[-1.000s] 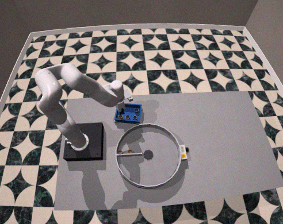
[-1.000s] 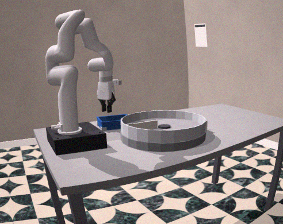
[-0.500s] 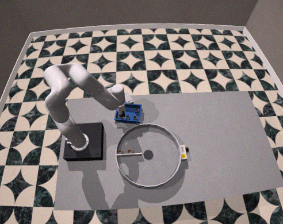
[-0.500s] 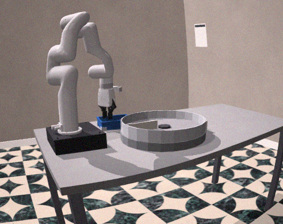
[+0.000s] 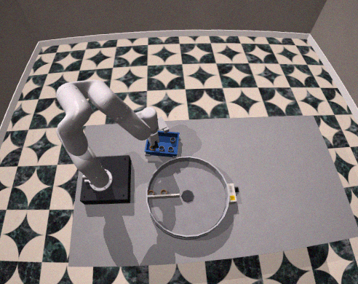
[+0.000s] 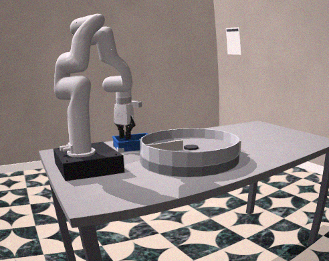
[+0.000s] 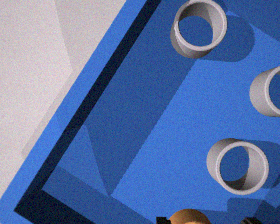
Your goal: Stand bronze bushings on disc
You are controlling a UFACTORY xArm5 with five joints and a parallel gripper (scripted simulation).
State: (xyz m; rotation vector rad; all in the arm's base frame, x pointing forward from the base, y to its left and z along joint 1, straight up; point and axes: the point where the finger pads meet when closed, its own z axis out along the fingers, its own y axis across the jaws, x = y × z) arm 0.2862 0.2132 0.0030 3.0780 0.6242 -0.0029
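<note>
My gripper is now 5 cm short of the blue crate, 5 cm above it and 2 cm to the right of it. Also, from my hand: turntable: 32 cm to the right, 17 cm ahead, 2 cm below.
</note>
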